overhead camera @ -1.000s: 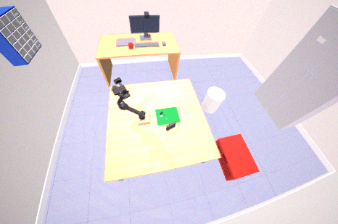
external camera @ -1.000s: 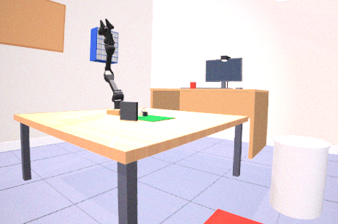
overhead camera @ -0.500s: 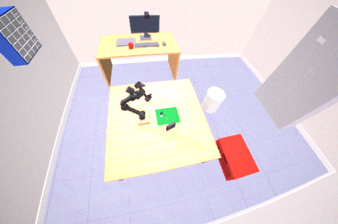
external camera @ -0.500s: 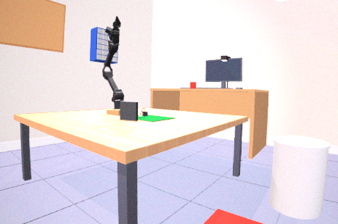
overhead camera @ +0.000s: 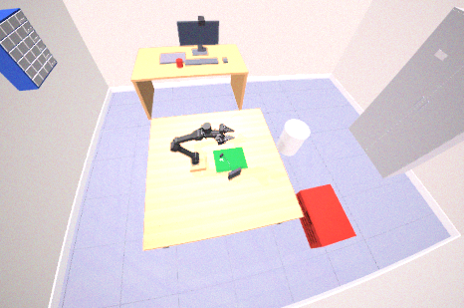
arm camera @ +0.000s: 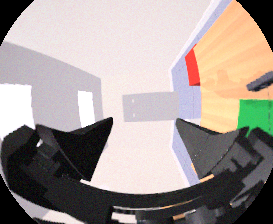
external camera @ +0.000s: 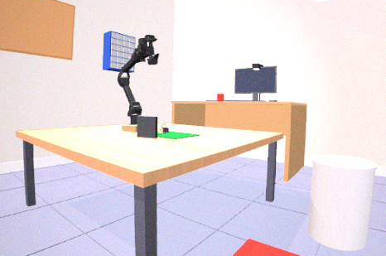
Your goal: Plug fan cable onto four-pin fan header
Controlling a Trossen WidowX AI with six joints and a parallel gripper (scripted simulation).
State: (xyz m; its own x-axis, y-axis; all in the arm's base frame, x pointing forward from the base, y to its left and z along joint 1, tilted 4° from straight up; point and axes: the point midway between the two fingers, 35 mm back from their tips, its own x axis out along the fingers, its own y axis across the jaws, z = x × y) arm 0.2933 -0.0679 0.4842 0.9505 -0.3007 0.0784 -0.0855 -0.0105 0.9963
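My gripper tip is 52 cm above the small dark plug, 14 cm to the right of it and 4 cm past it. Also, from my gripper tip: green board 55 cm below, 9 cm to the left, 3 cm ahead; dark fan 48 cm below, 8 cm to the right, 1 cm ahead.
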